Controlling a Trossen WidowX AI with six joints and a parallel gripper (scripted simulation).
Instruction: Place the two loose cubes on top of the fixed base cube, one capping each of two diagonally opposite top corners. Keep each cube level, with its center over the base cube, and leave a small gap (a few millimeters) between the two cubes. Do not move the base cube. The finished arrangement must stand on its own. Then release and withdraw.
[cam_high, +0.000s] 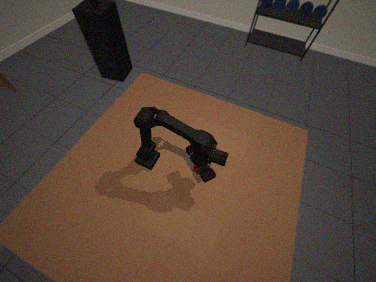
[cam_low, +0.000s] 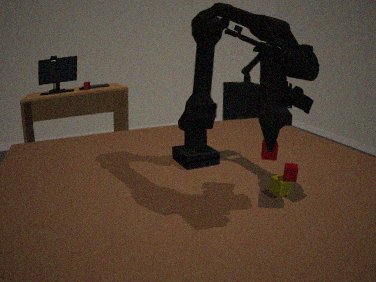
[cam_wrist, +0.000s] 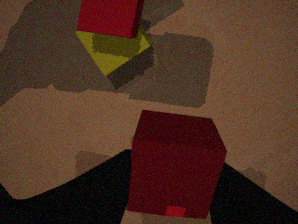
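The yellow cube lies 10 cm below my gripper tip and 6 cm to the left of it.
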